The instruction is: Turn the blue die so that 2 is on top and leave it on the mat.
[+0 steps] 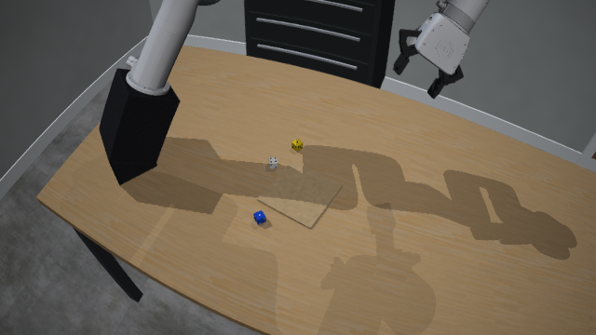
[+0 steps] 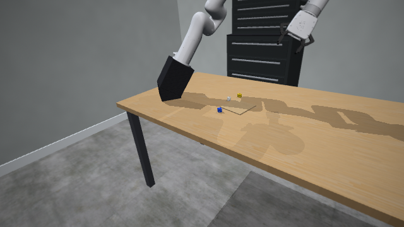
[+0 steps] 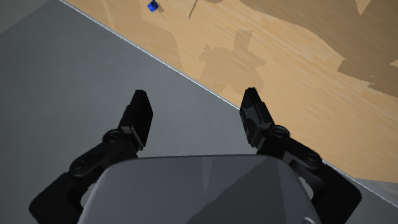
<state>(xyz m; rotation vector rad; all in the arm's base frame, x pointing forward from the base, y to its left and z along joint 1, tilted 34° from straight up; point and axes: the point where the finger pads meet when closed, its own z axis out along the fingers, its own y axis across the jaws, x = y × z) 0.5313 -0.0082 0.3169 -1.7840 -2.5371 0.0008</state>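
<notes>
The blue die lies 290 mm below my hand, 240 mm to the right of it and 230 mm behind it. Round my hand: white die 290 mm below, 280 mm behind, 80 mm to the right; yellow die 290 mm below, 250 mm behind, 10 mm to the right; mat 300 mm below, 180 mm behind, 130 mm to the right.
</notes>
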